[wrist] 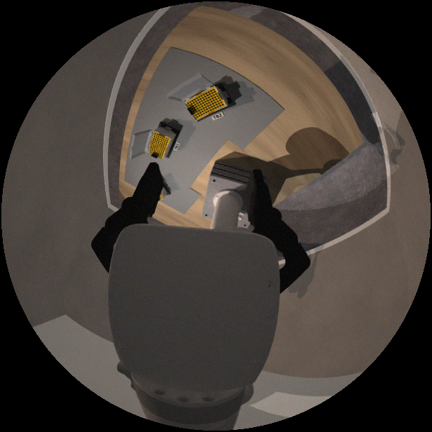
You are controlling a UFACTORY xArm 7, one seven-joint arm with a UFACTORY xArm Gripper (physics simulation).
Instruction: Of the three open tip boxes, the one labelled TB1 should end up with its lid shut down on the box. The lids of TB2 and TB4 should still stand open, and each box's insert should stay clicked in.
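The box labelled TB2 point(207, 104) lies at the top middle of the view, with a yellow insert in it and its clear lid point(191, 87) standing open on the upper left side. A second tip box point(160, 144) is lower left of it, also with a yellow insert and its lid point(140, 143) open to the left; its label is too small to read surely. A third box point(166, 186) shows as a small dark and yellow part beside the left finger, mostly hidden; its lid and label cannot be seen. My gripper point(203, 174) is open and empty, high above the table.
The boxes are on a grey mat point(250, 120) on the wooden table point(255, 40). The robot's own base plate point(214, 200) and pale arm column point(227, 207) show between the fingers, right of the mat. A dark shadow lies on the wood to the right.
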